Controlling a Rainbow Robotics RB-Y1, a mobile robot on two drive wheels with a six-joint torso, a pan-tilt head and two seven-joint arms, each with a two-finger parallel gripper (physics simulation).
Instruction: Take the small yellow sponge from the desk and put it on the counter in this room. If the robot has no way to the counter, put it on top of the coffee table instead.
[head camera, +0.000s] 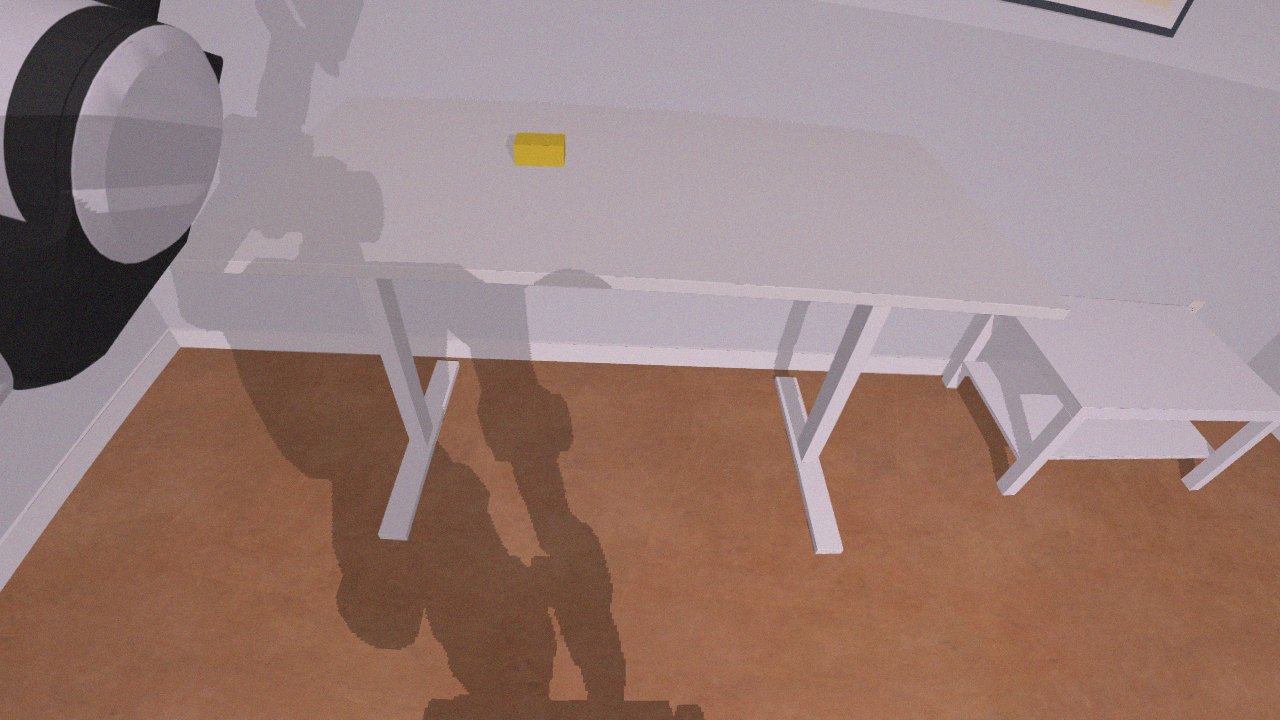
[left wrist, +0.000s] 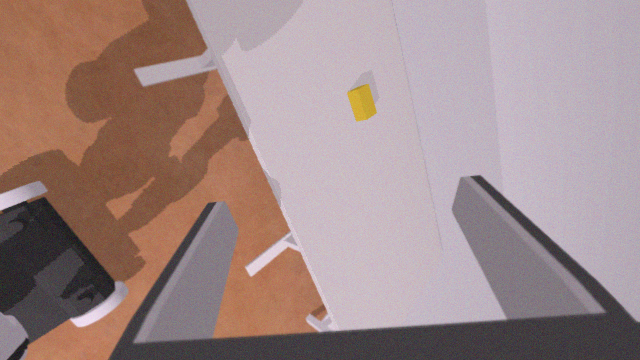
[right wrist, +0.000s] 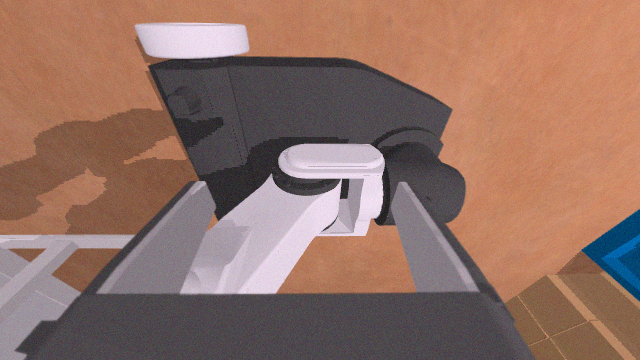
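Where they show: left gripper, fingertip midpoint: (left wrist: 340, 205); right gripper, fingertip midpoint: (right wrist: 303, 194); robot's base, origin of the base link: (left wrist: 62, 249).
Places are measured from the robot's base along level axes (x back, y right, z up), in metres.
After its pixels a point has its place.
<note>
The small yellow sponge (head camera: 539, 150) {x -0.952, y -0.150, z 0.984 m} (left wrist: 362, 103) {x -0.955, y -0.155, z 0.996 m} lies on the white desk (head camera: 680, 214) {x -0.782, y 0.126, z 0.951 m} (left wrist: 320, 150) {x -0.763, y -0.079, z 0.951 m}, left of the desk's middle and toward the wall in the head camera. My left gripper (left wrist: 340, 205) {x -0.366, y -0.206, z 1.438 m} is open and empty, high above the desk; in the left wrist view the sponge shows beyond and between its fingertips, well apart from them. My left arm shows at the upper left of the head camera, its fingers out of that view. My right gripper (right wrist: 303, 194) {x 0.236, y 0.225, z 0.535 m} is open and empty, over the robot's base and the floor. No counter can be made out.
A low white table (head camera: 1154, 358) {x -1.032, y 1.815, z 0.451 m} with a lower shelf stands at the right of the desk in the head camera. The desk's legs (head camera: 416, 447) (head camera: 827, 501) stand on the brown floor. A wall runs behind the desk. A blue item (right wrist: 617, 255) {x 1.857, y -0.648, z 0.077 m} shows at the right wrist view's right edge.
</note>
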